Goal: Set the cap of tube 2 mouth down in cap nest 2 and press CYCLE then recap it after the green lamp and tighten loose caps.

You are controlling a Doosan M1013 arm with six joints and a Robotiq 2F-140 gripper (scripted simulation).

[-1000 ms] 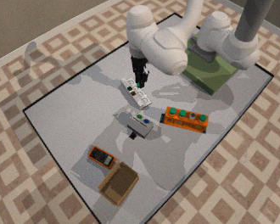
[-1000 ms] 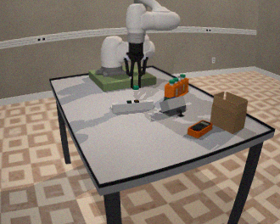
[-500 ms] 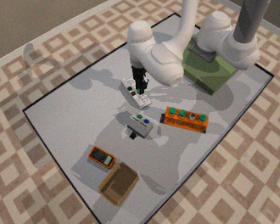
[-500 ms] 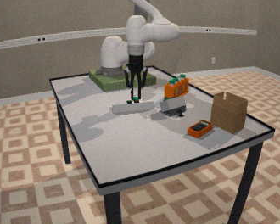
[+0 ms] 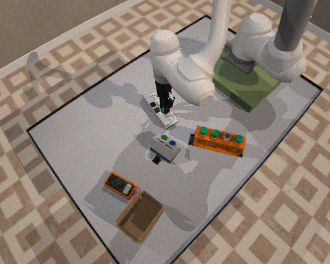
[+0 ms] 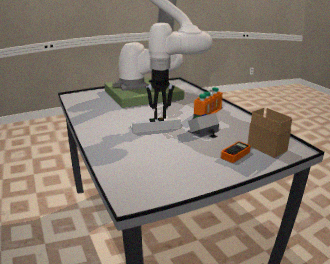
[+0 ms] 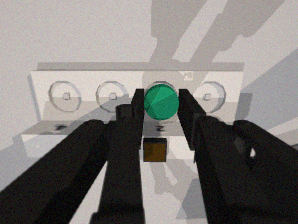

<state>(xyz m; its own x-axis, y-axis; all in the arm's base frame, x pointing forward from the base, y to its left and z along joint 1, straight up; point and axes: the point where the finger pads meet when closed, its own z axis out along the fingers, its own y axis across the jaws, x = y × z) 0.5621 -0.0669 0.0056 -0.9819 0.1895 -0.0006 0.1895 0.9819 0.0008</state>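
Right now my hand is 170 mm to the right of the blue key, 110 mm short of it and 10 mm below it. The rest, counted from my hand: orange multimeter (400 mm ahead, 140 mm to the left, 40 mm below); then grey key housing (150 mm to the left, 130 mm ahead); then green key (120 mm to the left, 120 mm ahead, 10 mm above).
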